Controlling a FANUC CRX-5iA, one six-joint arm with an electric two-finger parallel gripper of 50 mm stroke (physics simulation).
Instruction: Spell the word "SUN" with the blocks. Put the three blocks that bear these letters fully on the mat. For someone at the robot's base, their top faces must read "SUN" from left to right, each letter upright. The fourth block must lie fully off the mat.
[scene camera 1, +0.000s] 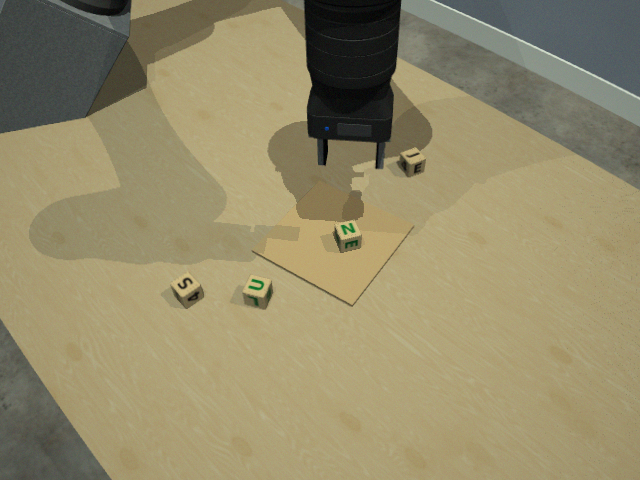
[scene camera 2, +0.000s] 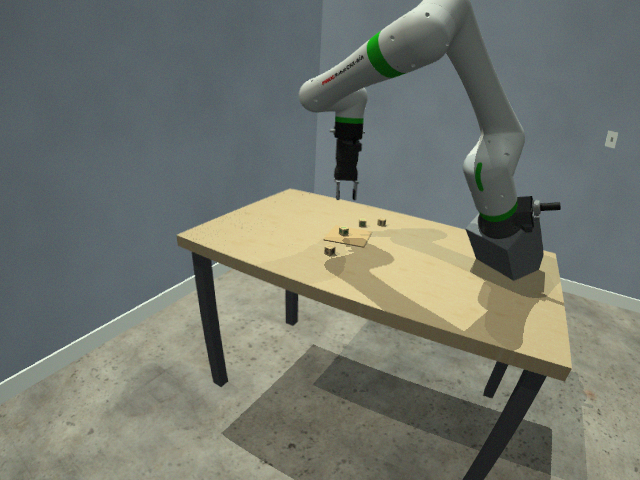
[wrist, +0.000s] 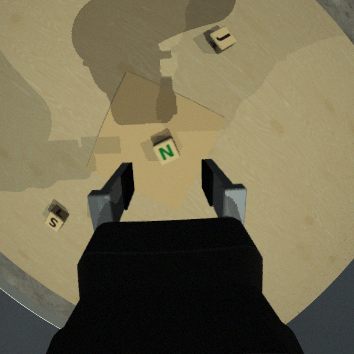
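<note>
The N block (scene camera 1: 347, 236) (scene camera 2: 343, 231) (wrist: 166, 150) sits on the mat (scene camera 1: 310, 258) (scene camera 2: 360, 235) (wrist: 195, 145), its green N facing up. The U block (scene camera 1: 257, 291) (scene camera 2: 362, 223) lies off the mat, green U up; in the wrist view the left finger hides it. The S block (scene camera 1: 187, 289) (scene camera 2: 381, 222) (wrist: 56, 219) lies off the mat beyond the U block, black S up. The fourth block (scene camera 1: 412, 162) (scene camera 2: 329, 250) (wrist: 222, 39), with a black J-like mark on top, lies off the mat on the opposite side. My gripper (scene camera 1: 351, 166) (scene camera 2: 346, 197) (wrist: 166, 174) is open and empty, high above the table, pointing down.
The robot's grey base (scene camera 1: 56, 67) (scene camera 2: 509, 253) stands at one end of the wooden table (scene camera 1: 439, 361) (scene camera 2: 258, 227). The arm's shadow falls over part of the mat and the table. Walls stand beyond the table.
</note>
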